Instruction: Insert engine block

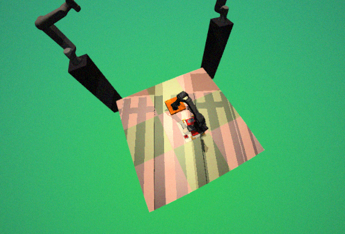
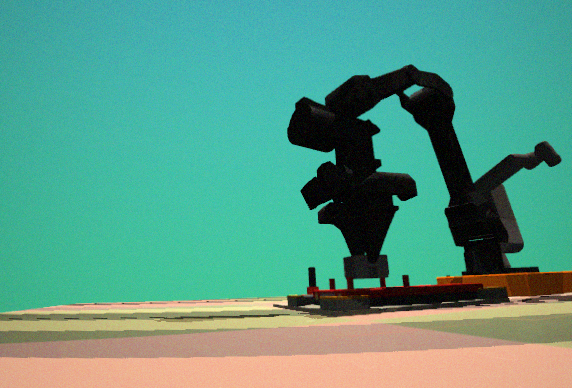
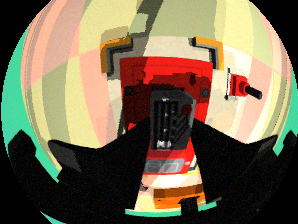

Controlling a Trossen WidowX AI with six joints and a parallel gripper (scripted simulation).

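Now: the engine block 1 cm below my gripper tip.
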